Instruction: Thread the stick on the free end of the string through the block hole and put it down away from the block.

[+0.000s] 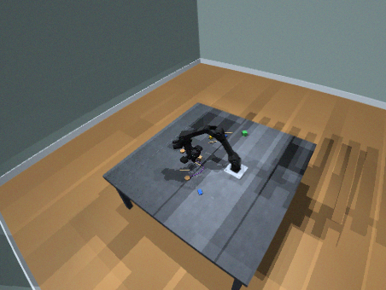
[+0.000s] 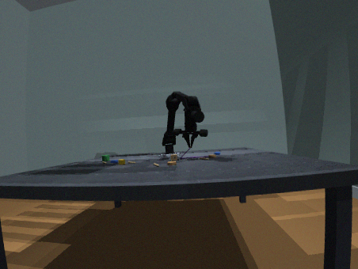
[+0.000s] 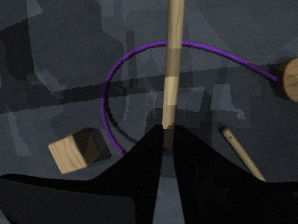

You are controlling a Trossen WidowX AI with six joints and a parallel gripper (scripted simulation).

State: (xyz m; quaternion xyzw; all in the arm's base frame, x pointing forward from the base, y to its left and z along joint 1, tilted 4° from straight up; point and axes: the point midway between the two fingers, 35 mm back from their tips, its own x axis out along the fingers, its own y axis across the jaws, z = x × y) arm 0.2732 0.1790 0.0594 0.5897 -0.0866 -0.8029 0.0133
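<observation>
Now: gripper tip 30 mm past the round wooden button, 120 mm to the right of it and 60 mm above it. The rest, counted from my gripper tip: yellow piece (120 mm ahead, 350 mm to the right, 50 mm below); then wooden block (30 mm ahead, 90 mm to the right, 50 mm below); then thin wooden stick (10 mm behind, 10 mm above).
</observation>
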